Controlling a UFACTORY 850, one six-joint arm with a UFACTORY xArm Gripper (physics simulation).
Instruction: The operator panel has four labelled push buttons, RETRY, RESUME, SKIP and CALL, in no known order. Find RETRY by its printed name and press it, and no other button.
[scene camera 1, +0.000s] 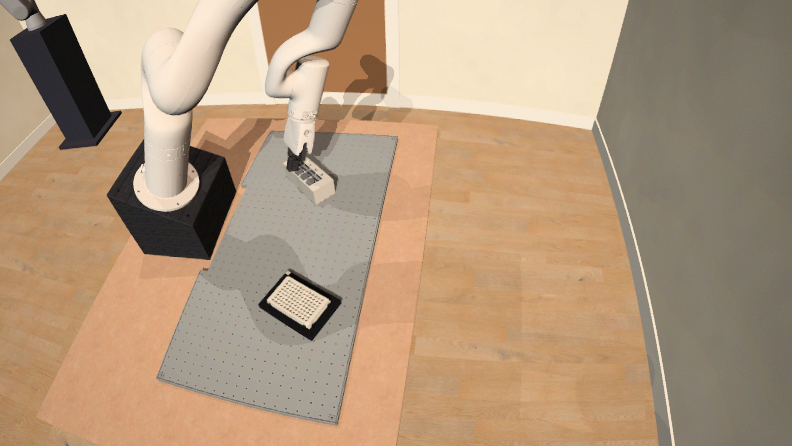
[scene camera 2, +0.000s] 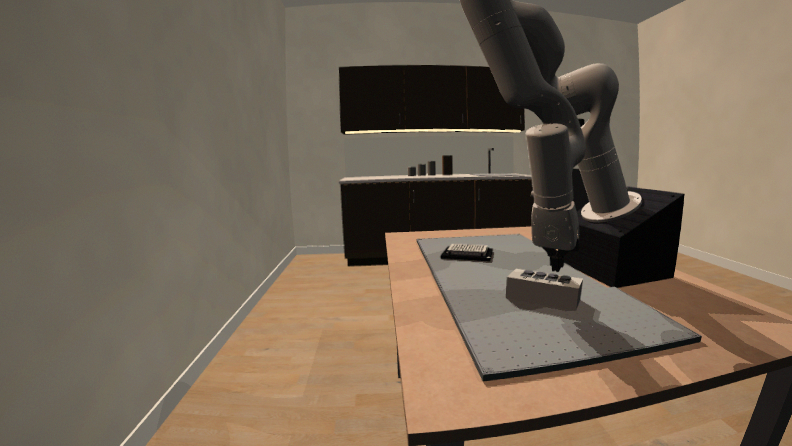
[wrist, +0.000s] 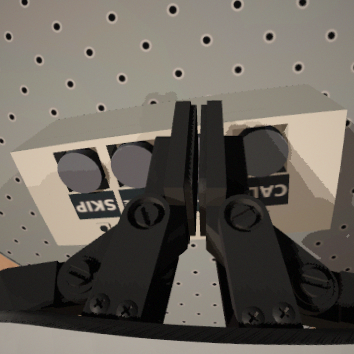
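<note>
The cream operator panel (scene camera 1: 323, 195) (scene camera 2: 543, 293) (wrist: 320, 150) stands on the perforated plate, with four round grey buttons in a row. In the wrist view the labels appear upside down. The SKIP button (wrist: 80, 171) is at the far left, an adjacent button (wrist: 132, 165) has its label mostly covered by the fingers, and the CALL button (wrist: 265, 150) is at the right, its label partly covered. The button between these last two is almost wholly hidden behind the fingers, and the name RETRY cannot be read. My gripper (scene camera 2: 555, 268) (wrist: 199, 130) is shut and empty, just above the panel; contact cannot be judged.
The grey perforated plate (scene camera 1: 249, 354) (scene camera 2: 515, 354) lies on the table (scene camera 1: 99, 365) (scene camera 2: 421, 398). A white well plate (scene camera 1: 299, 301) (scene camera 2: 468, 249) sits on a black holder away from the panel. The black robot pedestal (scene camera 1: 171, 227) (scene camera 2: 648, 243) stands beside the table plate.
</note>
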